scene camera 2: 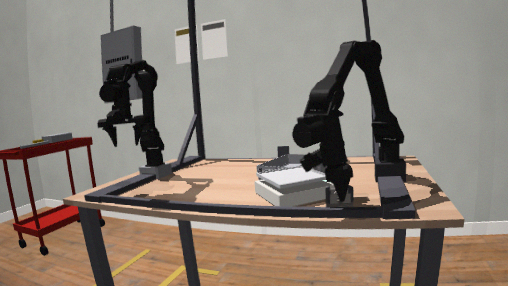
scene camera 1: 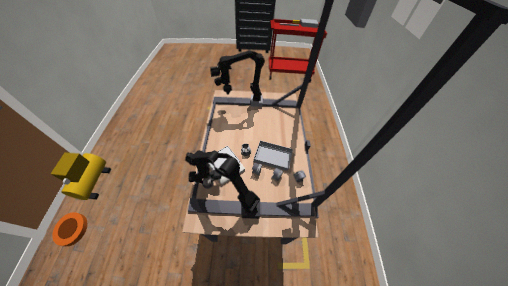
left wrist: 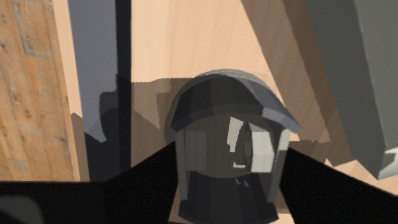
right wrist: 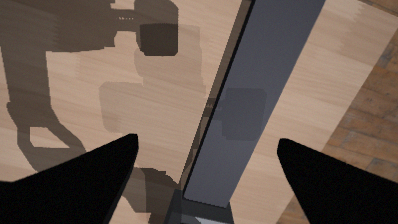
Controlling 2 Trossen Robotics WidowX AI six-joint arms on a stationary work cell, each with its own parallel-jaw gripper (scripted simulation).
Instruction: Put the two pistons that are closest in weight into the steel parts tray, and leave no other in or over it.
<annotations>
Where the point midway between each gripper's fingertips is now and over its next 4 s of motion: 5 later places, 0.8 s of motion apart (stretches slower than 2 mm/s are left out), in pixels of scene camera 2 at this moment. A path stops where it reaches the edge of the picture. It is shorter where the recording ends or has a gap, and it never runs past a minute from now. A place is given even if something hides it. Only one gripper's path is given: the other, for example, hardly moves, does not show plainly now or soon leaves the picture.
The left gripper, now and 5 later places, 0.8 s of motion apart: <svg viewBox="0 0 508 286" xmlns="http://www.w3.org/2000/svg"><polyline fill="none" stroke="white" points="341,198 341,186 341,173 329,157 311,139 290,141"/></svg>
</annotations>
